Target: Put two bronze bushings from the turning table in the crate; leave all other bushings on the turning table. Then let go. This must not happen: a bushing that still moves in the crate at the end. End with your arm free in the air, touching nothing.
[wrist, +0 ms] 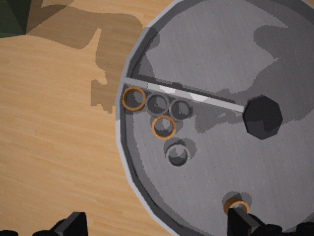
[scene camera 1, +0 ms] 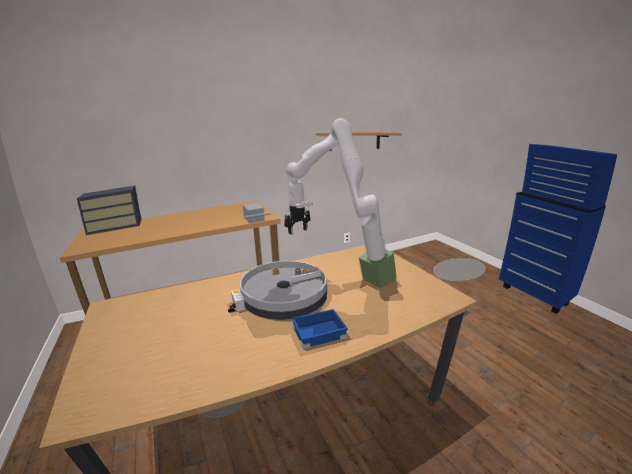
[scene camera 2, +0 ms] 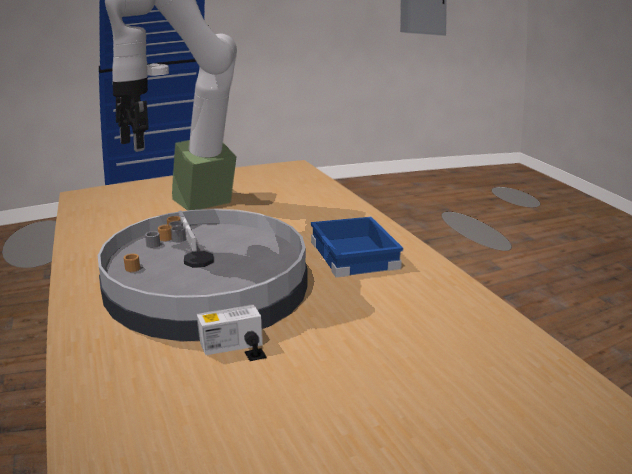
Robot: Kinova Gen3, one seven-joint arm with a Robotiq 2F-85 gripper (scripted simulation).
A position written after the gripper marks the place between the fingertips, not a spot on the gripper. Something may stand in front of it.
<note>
In view: the gripper (scene camera 2: 132, 147), a grey turning table (scene camera 1: 263, 285) and a blue crate (scene camera 2: 352, 246).
The grey turning table also shows in the wrist view (wrist: 250, 60). The blue crate shows as well in scene camera 1 (scene camera 1: 322, 327).
</note>
